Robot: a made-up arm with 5 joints. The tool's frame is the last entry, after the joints.
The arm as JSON. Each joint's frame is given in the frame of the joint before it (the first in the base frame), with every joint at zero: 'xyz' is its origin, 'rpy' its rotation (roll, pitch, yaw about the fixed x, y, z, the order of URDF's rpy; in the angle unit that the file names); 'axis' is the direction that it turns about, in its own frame. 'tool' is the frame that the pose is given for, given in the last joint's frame.
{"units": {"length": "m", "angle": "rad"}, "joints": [
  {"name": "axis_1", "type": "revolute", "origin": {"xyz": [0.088, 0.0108, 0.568], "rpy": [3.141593, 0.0, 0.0]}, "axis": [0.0, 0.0, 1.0]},
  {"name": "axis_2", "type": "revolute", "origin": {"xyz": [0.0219, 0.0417, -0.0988], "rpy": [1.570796, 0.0, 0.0]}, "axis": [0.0, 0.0, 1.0]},
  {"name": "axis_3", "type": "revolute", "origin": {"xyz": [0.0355, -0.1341, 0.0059], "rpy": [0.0, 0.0, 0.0]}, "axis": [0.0, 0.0, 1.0]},
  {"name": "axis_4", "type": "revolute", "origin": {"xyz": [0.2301, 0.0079, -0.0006], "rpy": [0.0, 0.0, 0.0]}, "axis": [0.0, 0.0, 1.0]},
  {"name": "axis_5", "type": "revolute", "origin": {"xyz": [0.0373, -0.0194, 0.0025], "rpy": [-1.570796, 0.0, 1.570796]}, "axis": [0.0, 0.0, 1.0]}
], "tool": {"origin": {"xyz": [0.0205, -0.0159, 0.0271], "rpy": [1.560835, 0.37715, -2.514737]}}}
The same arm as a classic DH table. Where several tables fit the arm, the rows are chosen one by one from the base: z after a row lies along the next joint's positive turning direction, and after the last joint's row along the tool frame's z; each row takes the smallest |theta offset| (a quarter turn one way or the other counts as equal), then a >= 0, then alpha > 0; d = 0 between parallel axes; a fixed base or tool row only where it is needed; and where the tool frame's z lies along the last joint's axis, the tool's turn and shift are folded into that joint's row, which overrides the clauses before.
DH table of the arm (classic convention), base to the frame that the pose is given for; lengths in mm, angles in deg. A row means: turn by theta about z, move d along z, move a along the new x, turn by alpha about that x. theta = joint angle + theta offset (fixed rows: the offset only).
base (fixed): a 88.7; alpha 180; d 0; theta offset 7
axis_1: a 21.9; alpha 90; d -666.8; theta offset 7
axis_2: a 138.7; alpha 0; d 0; theta offset -75.17
axis_3: a 230.2; alpha 0; d 0; theta offset 77.14
axis_4: a -19.4; alpha -90; d -33.9; theta offset 88.03
axis_5: a 7.2; alpha -89.47; d -10; theta offset 36.13
tool (fixed): a 0; alpha 0; d -24.9; theta offset 158.39

